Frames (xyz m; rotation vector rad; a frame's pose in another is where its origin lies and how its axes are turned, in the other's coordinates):
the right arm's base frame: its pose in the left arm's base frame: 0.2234 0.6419 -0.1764 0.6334 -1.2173 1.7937
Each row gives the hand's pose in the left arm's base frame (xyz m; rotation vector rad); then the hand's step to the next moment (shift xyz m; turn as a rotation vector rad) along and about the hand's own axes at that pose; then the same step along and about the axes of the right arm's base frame.
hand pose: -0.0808 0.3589 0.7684 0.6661 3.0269 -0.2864
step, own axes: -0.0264 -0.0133 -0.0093 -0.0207 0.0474 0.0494
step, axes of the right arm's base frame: -0.0068 -0.0190 0.0236 -0.0535 -0.0100 -0.0464
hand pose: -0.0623 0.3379 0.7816 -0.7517 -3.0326 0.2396
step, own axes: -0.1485 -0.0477 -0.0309 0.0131 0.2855 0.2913
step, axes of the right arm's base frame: -0.0622 -0.0986 0.1082 -0.2350 0.0331 -0.3320
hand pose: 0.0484 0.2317 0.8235 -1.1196 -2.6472 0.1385
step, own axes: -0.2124 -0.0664 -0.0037 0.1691 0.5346 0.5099
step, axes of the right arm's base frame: -0.1430 -0.0387 0.1661 -0.3087 0.0894 -0.6864
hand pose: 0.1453 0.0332 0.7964 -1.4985 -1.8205 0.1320
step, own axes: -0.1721 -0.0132 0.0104 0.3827 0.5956 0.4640
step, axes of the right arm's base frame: -0.1138 0.0756 0.1060 -0.1950 -0.0524 -0.8220
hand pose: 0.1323 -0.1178 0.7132 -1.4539 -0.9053 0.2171
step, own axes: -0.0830 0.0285 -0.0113 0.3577 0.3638 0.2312
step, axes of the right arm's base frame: -0.0467 0.0684 0.0311 -0.1195 -0.1650 -0.5218
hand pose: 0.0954 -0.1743 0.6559 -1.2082 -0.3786 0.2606
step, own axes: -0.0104 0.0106 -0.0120 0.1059 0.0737 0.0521
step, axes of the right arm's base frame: -0.0136 0.0128 0.0041 -0.0270 -0.0636 -0.1208
